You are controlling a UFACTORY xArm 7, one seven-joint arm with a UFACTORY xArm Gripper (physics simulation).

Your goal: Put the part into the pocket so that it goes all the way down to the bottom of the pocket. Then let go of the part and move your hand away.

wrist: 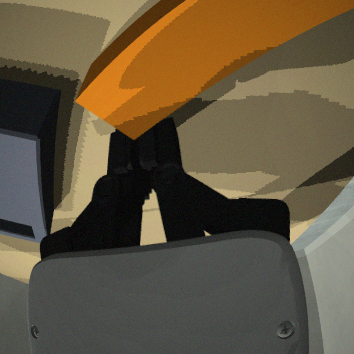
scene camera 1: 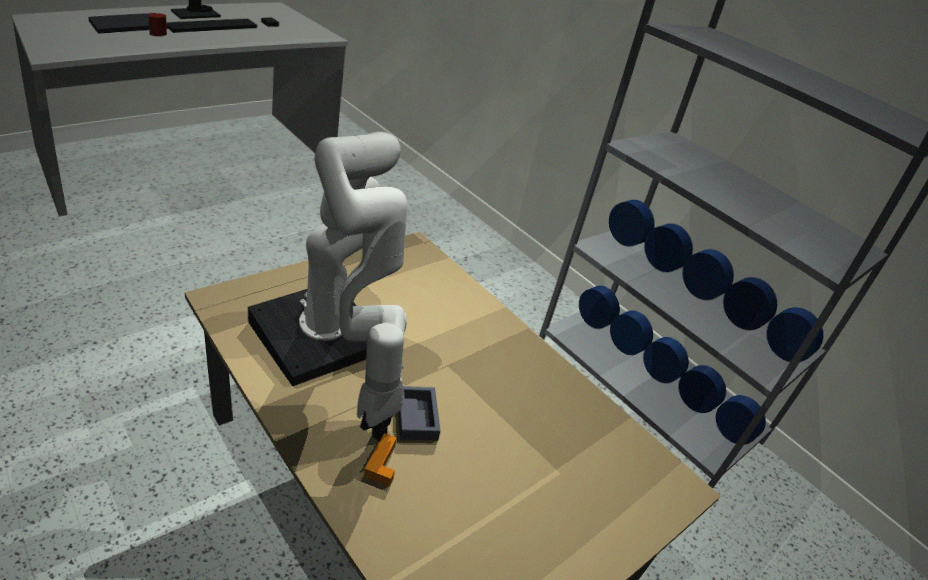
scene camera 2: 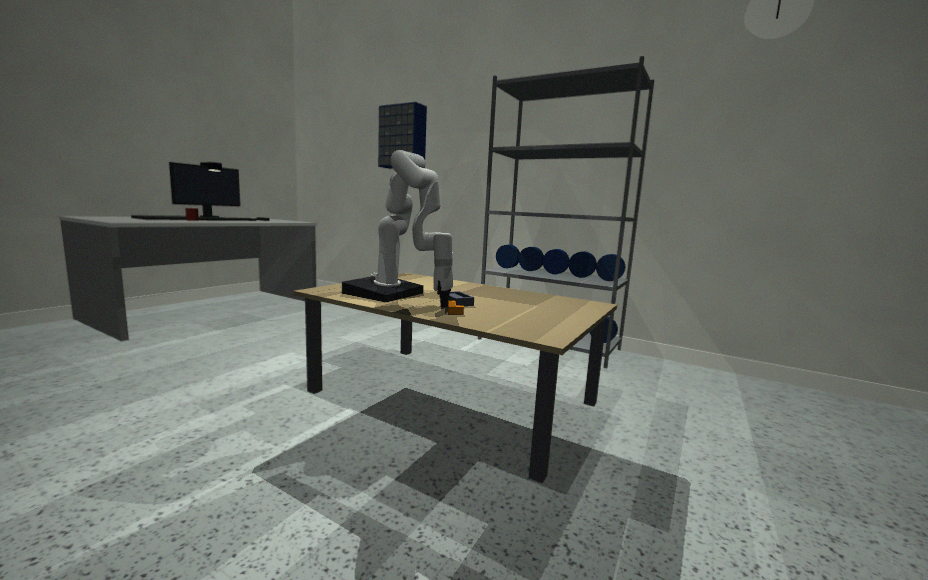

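Note:
The part is an orange L-shaped piece at the front left of the table, outside the pocket. The end of its long arm is nearest the gripper. The pocket is a recess in a dark grey-blue block, close beside the gripper; its stepped floor shows in scene camera 1. My gripper is low over the table and shut, with nothing between the fingers. In the wrist view the part's end overlaps and hides the fingertips; whether it rests on them I cannot tell.
The wooden table carries the black base plate of the arm, behind the gripper. A metal shelf rack with blue discs stands past the table. A grey desk stands at the back left.

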